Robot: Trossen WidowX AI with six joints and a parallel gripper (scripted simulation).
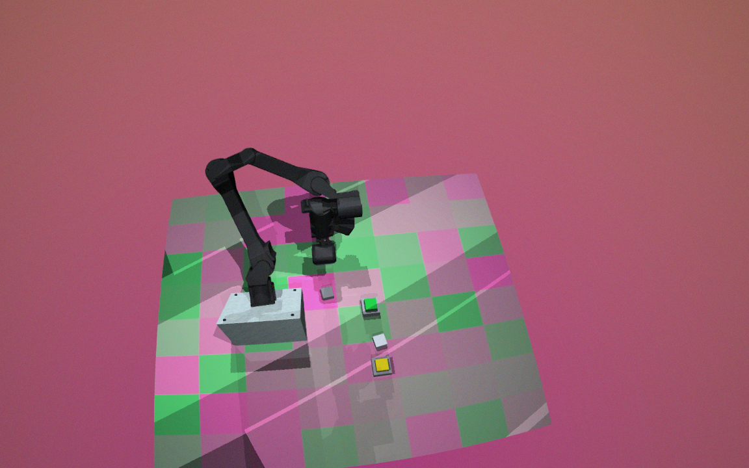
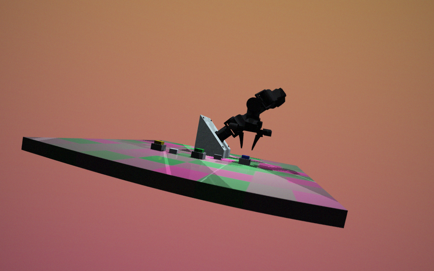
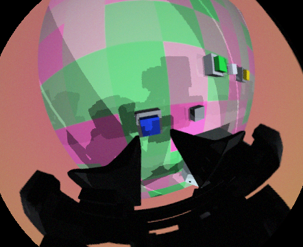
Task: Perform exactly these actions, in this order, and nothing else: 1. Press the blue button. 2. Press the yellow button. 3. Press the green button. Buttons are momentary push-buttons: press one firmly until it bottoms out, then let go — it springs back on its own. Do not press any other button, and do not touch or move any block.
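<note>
The blue button is 30 mm below my gripper tip. The rest, counted from my gripper tip: green button 100 mm ahead, 190 mm to the right, 30 mm below; then yellow button 80 mm ahead, 360 mm to the right, 30 mm below; then grey block 10 mm behind, 120 mm to the right, 60 mm below.
</note>
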